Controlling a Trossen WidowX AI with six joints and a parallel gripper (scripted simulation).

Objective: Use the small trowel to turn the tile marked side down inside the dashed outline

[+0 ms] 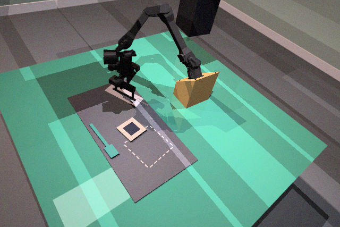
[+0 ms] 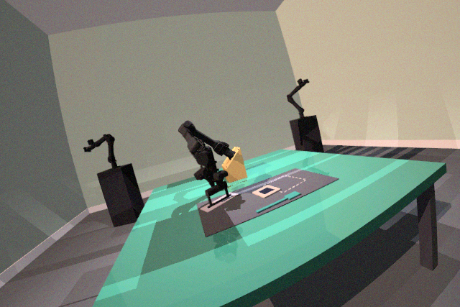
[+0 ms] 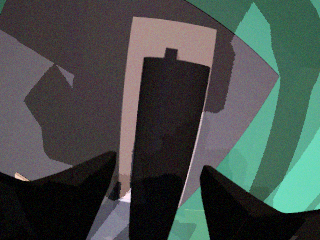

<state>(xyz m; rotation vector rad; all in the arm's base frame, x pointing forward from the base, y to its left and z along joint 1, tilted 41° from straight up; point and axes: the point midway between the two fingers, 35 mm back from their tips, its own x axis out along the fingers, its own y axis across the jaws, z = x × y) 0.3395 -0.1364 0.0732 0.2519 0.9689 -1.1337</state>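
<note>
Right now the grey mat is 220 mm to the left of my gripper tip, 80 mm below it and 60 mm ahead of it. Also, from my gripper tip: teal trowel (260 mm to the left, 190 mm ahead, 60 mm below); then tile (230 mm to the left, 60 mm below, 50 mm ahead).
</note>
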